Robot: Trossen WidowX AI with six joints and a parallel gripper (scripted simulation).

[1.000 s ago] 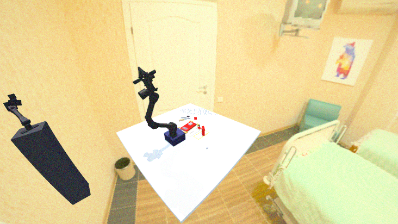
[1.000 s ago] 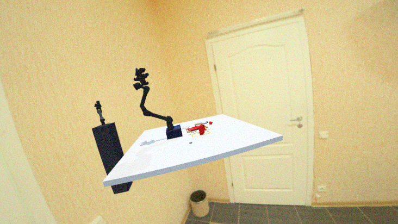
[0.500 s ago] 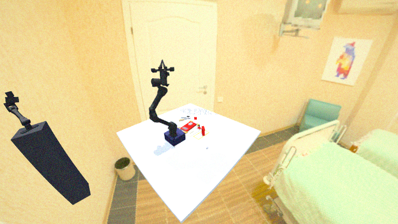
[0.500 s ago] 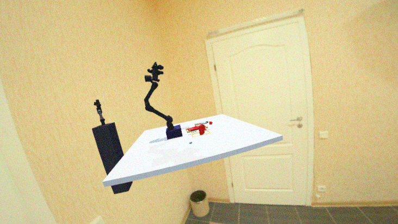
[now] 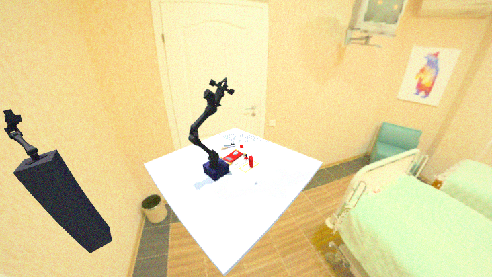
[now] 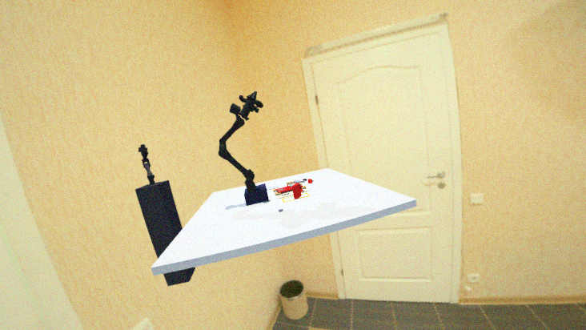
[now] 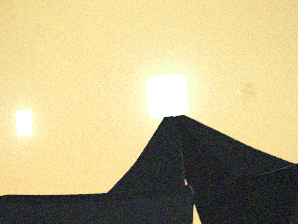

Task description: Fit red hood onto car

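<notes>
Now: the red hood 75 cm below my gripper tip, 14 cm to the right of it and 14 cm ahead of it. Also, from my gripper tip: grey item: 79 cm below, 32 cm to the right, 1 cm behind.
</notes>
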